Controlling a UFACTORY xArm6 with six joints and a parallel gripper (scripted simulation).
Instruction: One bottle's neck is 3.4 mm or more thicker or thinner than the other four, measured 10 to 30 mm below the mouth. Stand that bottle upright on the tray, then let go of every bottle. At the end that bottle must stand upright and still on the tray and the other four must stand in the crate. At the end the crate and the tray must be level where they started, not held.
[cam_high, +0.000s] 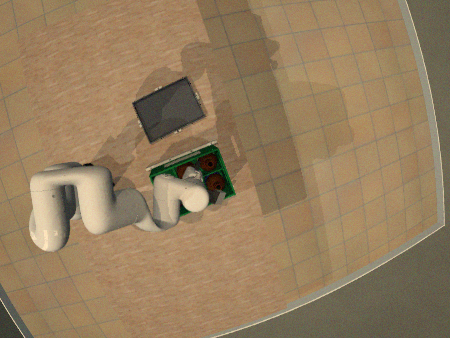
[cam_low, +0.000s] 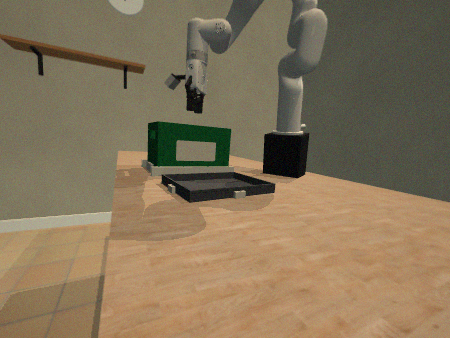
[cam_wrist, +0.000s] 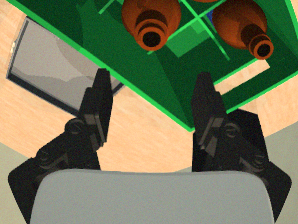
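My gripper is now 160 mm above the brown bottle. Also, from my hand: tray 250 mm to the left, 230 mm below, 40 mm ahead; then green crate 160 mm below, 40 mm to the right.
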